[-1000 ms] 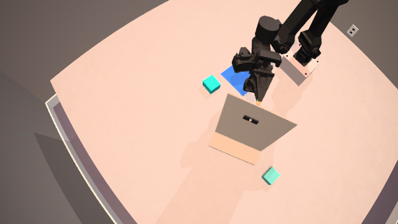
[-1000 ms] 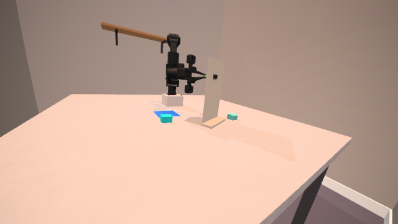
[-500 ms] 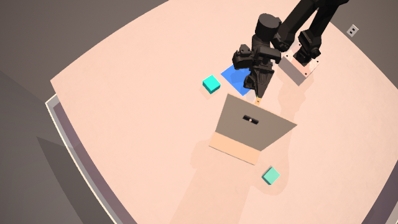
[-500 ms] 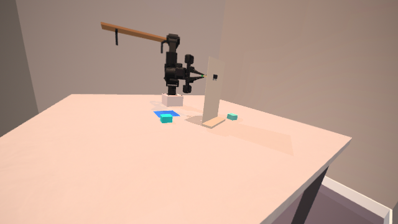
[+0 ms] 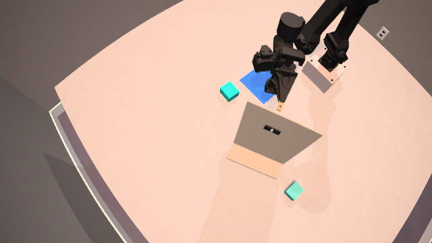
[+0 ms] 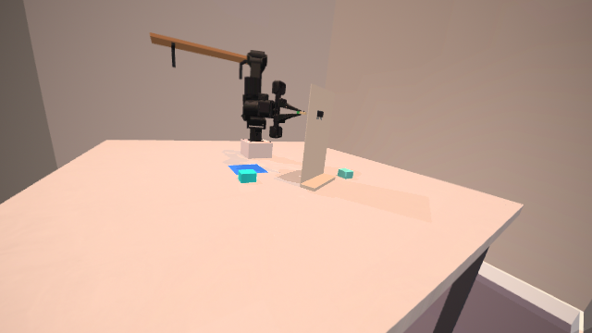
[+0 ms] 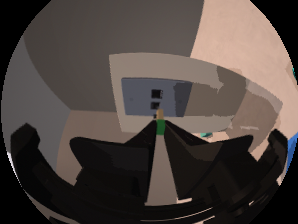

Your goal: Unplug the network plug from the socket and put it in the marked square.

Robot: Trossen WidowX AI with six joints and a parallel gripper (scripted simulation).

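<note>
My gripper tip is now 13 cm past the blue marked square, 13 cm to the left of it and 23 cm above it. The rest, counted from my gripper tip: upright panel (7 cm ahead, 4 cm to the left, 9 cm below); cyan block (1 cm behind, 17 cm to the right, 21 cm below); pale teal block (6 cm ahead, 20 cm to the left, 21 cm below).
</note>
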